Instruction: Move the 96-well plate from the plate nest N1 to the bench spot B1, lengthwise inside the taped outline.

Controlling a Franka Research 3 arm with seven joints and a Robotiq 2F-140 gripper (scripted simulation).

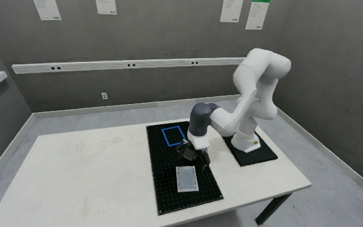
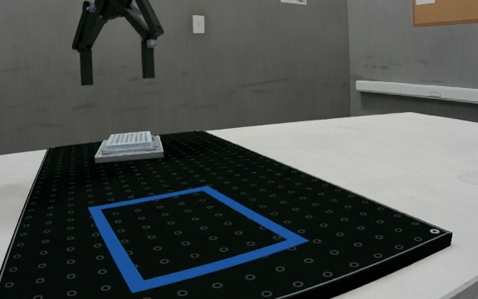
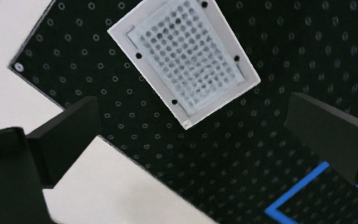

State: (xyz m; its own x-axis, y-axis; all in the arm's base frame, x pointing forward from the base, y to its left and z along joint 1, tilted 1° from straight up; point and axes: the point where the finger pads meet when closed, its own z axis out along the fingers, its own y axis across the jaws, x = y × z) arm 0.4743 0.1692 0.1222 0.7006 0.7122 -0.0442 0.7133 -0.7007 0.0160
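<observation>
My hand is 2 cm short of the clear 96-well plate, 1 cm to the right of it and 13 cm above it. The rest, counted from my hand: plate nest N1: 2 cm ahead, 1 cm to the left, 14 cm below.
</observation>
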